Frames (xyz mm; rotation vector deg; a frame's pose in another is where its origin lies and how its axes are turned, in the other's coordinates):
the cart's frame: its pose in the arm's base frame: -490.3 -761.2 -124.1 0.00 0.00 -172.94
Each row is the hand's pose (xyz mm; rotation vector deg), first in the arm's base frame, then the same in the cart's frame.
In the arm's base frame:
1: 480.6 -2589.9 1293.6 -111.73 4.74 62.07
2: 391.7 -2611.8 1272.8 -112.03 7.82 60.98
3: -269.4 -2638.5 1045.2 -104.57 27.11 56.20
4: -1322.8 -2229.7 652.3 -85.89 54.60 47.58
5: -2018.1 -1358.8 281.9 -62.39 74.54 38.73
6: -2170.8 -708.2 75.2 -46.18 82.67 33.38
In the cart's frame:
1: -738.8 1934.2 1417.7 11.78 112.82 -67.17
2: -647.9 1945.0 1396.9 14.97 113.37 -67.46
3: 11.5 1890.2 1169.3 35.29 108.19 -74.95
4: 1006.7 1355.0 776.4 66.67 91.86 -87.07
5: 1589.7 405.3 406.0 92.09 67.89 -97.75
6: 1661.2 -259.1 199.3 103.75 49.84 -103.97

